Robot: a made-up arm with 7 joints. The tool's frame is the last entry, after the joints.
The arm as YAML. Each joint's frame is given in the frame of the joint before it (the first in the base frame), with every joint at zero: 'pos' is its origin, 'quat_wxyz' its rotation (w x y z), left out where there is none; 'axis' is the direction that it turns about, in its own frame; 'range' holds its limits. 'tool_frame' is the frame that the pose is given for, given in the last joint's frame.
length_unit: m
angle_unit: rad
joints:
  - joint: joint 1
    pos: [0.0, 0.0, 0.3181]
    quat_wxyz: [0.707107, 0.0, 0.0, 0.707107]
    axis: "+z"
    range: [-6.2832, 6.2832]
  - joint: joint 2
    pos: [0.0, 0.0, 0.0]
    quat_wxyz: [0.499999, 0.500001, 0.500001, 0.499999]
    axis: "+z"
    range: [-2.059, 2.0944]
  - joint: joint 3
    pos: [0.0, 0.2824, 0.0]
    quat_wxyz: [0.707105, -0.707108, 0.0, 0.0]
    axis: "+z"
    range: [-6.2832, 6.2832]
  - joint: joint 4
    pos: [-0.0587, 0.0, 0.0]
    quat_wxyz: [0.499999, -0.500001, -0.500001, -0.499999]
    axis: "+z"
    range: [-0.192, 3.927]
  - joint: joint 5
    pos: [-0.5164, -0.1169, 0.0]
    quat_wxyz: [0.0, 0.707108, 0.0, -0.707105]
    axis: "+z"
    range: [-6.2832, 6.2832]
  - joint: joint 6
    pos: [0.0, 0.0, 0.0]
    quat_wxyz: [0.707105, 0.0, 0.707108, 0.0]
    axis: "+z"
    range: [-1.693, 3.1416]
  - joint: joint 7
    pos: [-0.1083, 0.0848, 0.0]
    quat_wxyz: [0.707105, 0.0, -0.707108, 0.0]
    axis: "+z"
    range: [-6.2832, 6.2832]
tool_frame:
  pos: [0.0, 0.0, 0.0]
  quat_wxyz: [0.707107, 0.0, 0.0, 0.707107]
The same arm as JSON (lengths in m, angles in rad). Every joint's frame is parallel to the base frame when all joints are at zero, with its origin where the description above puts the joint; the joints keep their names.
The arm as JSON. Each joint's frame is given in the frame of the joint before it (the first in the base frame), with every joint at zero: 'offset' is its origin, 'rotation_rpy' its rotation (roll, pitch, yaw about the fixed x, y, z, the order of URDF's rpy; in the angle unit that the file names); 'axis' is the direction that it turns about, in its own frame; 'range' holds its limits. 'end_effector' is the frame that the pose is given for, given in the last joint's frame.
{"length_unit": "m", "angle_unit": "rad", "chain": [{"id": "joint 1", "offset": [0.0, 0.0, 0.3181], "rotation_rpy": [0.0, 0.0, 0.0], "axis": [0.0, 0.0, 1.0], "range": [-6.2832, 6.2832]}, {"id": "joint 2", "offset": [0.0, 0.0, 0.0], "rotation_rpy": [0.0, 0.0, 0.0], "axis": [0.0, 1.0, 0.0], "range": [-2.059, 2.0944]}, {"id": "joint 3", "offset": [0.0, 0.0, 0.2824], "rotation_rpy": [0.0, 0.0, 0.0], "axis": [0.0, 0.0, 1.0], "range": [-6.2832, 6.2832]}, {"id": "joint 4", "offset": [0.0587, 0.0, 0.0], "rotation_rpy": [0.0, 0.0, 0.0], "axis": [0.0, -1.0, 0.0], "range": [-0.192, 3.927]}, {"id": "joint 5", "offset": [0.1169, 0.0, -0.5164], "rotation_rpy": [0.0, 0.0, 0.0], "axis": [0.0, 0.0, -1.0], "range": [-6.2832, 6.2832]}, {"id": "joint 6", "offset": [0.0, 0.0, 0.0], "rotation_rpy": [0.0, 0.0, 0.0], "axis": [0.0, 1.0, 0.0], "range": [-1.693, 3.1416]}, {"id": "joint 7", "offset": [0.0848, 0.0, -0.1083], "rotation_rpy": [0.0, 0.0, 0.0], "axis": [0.0, 0.0, -1.0], "range": [-6.2832, 6.2832]}], "end_effector": {"offset": [0.0, 0.0, 0.0], "rotation_rpy": [-3.1416, 0.0, 0.0]}}
